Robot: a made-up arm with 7 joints.
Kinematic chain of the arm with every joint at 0, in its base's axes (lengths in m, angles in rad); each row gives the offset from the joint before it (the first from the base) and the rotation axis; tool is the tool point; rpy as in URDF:
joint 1: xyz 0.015 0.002 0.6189 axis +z
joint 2: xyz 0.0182 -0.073 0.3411 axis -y
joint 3: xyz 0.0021 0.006 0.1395 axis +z
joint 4: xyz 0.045 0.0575 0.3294 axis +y
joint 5: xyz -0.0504 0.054 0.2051 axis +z
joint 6: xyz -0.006 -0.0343 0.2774 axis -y
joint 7: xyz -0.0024 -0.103 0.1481 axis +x
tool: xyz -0.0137 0.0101 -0.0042 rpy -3.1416 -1.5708 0
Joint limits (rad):
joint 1: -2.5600..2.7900
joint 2: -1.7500..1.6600
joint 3: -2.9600..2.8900
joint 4: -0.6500..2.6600
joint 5: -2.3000..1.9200
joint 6: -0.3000..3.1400
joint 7: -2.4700..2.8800
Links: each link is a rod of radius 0.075 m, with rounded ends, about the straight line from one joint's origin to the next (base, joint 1, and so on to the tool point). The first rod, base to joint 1, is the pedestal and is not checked.
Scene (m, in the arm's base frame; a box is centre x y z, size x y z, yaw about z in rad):
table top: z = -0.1
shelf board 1: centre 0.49 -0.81 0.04 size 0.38 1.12 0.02 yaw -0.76
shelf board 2: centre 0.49 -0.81 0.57 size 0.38 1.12 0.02 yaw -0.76
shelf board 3: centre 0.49 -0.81 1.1 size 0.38 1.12 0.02 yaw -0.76
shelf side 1: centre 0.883 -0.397 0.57 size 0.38 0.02 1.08 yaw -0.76
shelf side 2: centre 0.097 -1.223 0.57 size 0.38 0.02 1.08 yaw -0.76
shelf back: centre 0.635 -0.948 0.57 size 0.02 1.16 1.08 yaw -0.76
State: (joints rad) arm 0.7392 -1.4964 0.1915 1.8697 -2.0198 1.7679 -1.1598
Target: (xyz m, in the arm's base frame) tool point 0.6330 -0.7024 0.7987
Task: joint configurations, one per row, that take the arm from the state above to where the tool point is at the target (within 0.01 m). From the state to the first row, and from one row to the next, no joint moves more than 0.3 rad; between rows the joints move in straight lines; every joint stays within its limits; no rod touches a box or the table.
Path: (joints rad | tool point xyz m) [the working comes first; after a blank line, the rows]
Joints at the target: -0.6044 -1.1025 -0.7740 1.4113 -1.6414 1.3914 -1.1800
Straight joint move there: touches shelf board 2, shelf side 1.

1: 0.4849 -1.3453 0.0406 1.9963 -2.0298 1.7467 -1.1560 | 0.3456 0.4576 0.5750
2: 0.2307 -1.1942 -0.1103 2.1229 -2.0399 1.7255 -1.1521 | 0.4741 0.2902 0.6031
3: -0.0236 -1.0431 -0.2611 2.2495 -2.0499 1.7043 -1.1483 | 0.5341 0.0922 0.6430
4: -0.2778 -0.8920 -0.4120 2.3762 -2.0600 1.6831 -1.1444 | 0.5175 -0.1057 0.6917
5: -0.5321 -0.7408 -0.5629 2.5028 -2.0700 1.6619 -1.1406 | 0.4321 -0.2727 0.7452
6: -0.7863 -0.5897 -0.7138 2.6294 -2.0801 1.6407 -1.1367 | 0.2995 -0.3854 0.7987
7: -0.7499 -0.6923 -0.7258 2.3858 -1.9923 1.5908 -1.1454 | 0.3320 -0.4868 0.7815
8: -0.7135 -0.7949 -0.7379 2.1421 -1.9046 1.5410 -1.1540 | 0.3827 -0.5752 0.7760
9: -0.6771 -0.8974 -0.7499 1.8985 -1.8169 1.4911 -1.1627 | 0.4517 -0.6442 0.7793
10: -0.6408 -1.0000 -0.7620 1.6549 -1.7291 1.4412 -1.1713 | 0.5367 -0.6882 0.7880
11: -0.6044 -1.1025 -0.7740 1.4113 -1.6414 1.3914 -1.1800 | 0.6330 -0.7024 0.7987

